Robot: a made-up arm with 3 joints.
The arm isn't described. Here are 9 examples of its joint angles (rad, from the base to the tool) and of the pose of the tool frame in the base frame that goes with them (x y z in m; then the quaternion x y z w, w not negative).
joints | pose
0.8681 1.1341 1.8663 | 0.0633 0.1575 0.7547 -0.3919 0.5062 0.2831 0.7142
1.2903 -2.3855 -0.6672 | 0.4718 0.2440 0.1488 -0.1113 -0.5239 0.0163 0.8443
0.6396 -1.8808 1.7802 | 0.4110 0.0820 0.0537 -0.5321 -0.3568 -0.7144 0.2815
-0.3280 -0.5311 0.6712 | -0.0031 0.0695 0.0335 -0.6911 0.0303 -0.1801 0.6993
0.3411 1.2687 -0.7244 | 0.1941 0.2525 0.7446 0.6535 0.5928 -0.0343 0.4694
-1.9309 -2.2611 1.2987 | 0.5149 -0.0580 0.6873 0.4590 0.7401 -0.3279 0.3661
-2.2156 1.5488 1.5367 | 0.1973 0.0944 0.0338 0.6368 -0.4470 0.6164 0.1210
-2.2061 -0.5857 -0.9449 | -0.0286 -0.2453 0.4946 -0.8259 0.2777 -0.0354 0.4894
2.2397 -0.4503 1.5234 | -0.0044 0.2820 0.7132 0.1184 0.3109 -0.1336 0.9335
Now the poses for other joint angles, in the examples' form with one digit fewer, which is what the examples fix.
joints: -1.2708 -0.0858 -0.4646
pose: -0.062 -0.024 0.125 -0.542 0.271 -0.133 0.785
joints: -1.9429 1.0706 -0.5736
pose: 0.132 0.145 0.050 -0.299 0.247 -0.535 0.751
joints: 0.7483 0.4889 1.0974
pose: -0.043 0.340 0.601 -0.222 0.478 0.058 0.848
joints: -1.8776 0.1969 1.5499
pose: -0.066 -0.164 0.225 0.896 -0.006 0.358 0.262
